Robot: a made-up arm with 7 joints.
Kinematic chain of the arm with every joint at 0, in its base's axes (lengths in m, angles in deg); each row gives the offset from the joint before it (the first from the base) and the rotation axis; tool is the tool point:
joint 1: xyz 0 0 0 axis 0 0.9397 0.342
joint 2: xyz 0 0 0 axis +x
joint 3: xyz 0 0 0 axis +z
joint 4: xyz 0.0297 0 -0.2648 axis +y
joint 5: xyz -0.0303 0 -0.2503 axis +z
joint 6: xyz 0 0 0 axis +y
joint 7: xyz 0 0 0 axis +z
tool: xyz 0 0 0
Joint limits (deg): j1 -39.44..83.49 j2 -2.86..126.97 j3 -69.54..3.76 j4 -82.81..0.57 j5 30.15..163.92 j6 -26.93..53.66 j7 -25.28..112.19
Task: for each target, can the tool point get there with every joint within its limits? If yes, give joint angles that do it. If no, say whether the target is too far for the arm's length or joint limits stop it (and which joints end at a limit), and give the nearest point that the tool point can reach.
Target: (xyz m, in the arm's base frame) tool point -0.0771 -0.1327 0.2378
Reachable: no: joint limits stop it (at a limit: joint 1, joint 2, joint 3, joint 4) | nearest point 0.1399 0.1991 0.3498 | short by 0.412 m
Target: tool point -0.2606 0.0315 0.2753
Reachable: no: joint limits stop it (at a limit: joint 1, joint 4) | nearest point -0.4511 0.2451 0.0377 | short by 0.372 m
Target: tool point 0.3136 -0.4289 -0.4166
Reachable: no: too far | nearest point 0.2610 -0.2641 -0.3130 | short by 0.202 m
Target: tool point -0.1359 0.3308 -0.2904
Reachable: yes | joints 54.65 64.48 -19.41 -68.00 122.82 6.30 -9.07
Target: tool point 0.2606 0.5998 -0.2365
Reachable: no: too far | nearest point 0.1943 0.4473 -0.1764 | short by 0.177 m
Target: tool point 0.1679 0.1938 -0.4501
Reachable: yes | joints -10.71 26.70 -23.19 -18.54 54.67 20.10 84.31
